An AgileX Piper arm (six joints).
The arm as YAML. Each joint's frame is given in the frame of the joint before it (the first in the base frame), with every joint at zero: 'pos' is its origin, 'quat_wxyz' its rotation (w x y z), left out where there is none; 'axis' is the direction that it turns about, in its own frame. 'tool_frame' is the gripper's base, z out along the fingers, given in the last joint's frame.
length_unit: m
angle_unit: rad
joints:
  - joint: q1
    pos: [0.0, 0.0, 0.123]
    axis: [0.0, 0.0, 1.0]
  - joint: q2
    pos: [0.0, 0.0, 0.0]
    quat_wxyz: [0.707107, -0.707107, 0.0, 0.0]
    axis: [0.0, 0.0, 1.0]
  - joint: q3
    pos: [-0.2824, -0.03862, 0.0]
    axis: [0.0, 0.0, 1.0]
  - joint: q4
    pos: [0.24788, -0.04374, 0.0]
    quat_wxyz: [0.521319, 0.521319, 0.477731, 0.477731]
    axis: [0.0, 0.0, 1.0]
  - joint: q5
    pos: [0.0, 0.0, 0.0]
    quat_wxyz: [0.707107, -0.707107, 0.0, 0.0]
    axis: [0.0, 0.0, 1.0]
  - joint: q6
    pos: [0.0, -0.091, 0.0]
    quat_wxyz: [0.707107, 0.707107, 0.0, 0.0]
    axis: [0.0, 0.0, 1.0]
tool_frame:
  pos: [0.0, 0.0, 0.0]
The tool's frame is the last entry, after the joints.
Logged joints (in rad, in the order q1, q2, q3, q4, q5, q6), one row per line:
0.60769, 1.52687, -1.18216, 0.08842, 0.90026, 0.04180
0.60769, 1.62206, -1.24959, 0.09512, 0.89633, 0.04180
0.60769, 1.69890, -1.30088, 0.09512, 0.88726, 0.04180
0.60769, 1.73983, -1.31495, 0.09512, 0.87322, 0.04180
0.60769, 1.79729, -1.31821, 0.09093, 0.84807, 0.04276
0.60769, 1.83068, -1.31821, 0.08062, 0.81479, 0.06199
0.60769, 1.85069, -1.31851, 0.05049, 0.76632, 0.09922
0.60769, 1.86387, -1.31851, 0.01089, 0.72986, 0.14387
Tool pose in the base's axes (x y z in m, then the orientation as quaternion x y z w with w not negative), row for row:
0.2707, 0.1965, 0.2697, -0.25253, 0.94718, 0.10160, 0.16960
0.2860, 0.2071, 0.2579, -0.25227, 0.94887, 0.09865, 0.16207
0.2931, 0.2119, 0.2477, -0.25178, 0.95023, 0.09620, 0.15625
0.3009, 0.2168, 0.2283, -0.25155, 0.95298, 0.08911, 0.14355
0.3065, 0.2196, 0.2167, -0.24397, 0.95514, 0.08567, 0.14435
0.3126, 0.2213, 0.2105, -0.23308, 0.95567, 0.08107, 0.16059
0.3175, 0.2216, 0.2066, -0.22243, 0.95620, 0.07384, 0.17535
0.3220, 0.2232, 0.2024, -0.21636, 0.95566, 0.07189, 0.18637
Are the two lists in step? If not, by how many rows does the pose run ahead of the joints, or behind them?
The pose runs 1 row ahead of the joints: the pose in row i belongs to the joints in row i + 1.
